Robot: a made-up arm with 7 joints.
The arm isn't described. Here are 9 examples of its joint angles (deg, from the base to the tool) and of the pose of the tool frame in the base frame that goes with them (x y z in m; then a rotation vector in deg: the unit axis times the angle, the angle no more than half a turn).
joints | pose
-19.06 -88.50 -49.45 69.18 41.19 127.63 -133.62 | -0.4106 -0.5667 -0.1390 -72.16 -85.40 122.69
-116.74 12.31 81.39 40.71 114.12 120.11 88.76 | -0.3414 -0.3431 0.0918 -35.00 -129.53 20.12
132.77 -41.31 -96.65 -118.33 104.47 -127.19 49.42 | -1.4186 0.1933 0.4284 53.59 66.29 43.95
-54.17 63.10 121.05 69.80 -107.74 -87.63 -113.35 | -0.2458 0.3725 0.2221 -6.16 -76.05 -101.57
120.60 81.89 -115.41 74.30 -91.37 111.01 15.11 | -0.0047 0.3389 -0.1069 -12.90 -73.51 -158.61
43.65 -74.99 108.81 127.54 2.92 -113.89 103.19 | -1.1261 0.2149 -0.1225 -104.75 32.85 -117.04
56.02 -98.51 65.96 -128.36 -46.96 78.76 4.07 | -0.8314 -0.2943 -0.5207 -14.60 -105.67 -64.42
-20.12 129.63 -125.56 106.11 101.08 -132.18 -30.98 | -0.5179 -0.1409 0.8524 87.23 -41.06 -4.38
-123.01 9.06 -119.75 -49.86 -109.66 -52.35 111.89 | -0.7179 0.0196 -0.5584 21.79 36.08 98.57
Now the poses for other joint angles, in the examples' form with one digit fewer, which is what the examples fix.
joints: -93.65 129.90 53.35 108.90 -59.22 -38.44 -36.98
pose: 0.251 -0.150 0.167 23.6 127.6 43.1
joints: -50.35 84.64 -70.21 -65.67 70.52 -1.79 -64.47
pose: -0.246 0.452 -0.289 -25.2 -64.6 -132.6
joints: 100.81 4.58 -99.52 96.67 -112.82 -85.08 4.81
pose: 0.244 -0.452 0.493 -122.4 -112.6 -2.8
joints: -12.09 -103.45 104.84 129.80 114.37 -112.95 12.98
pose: -0.958 -0.079 0.617 7.6 128.4 71.7
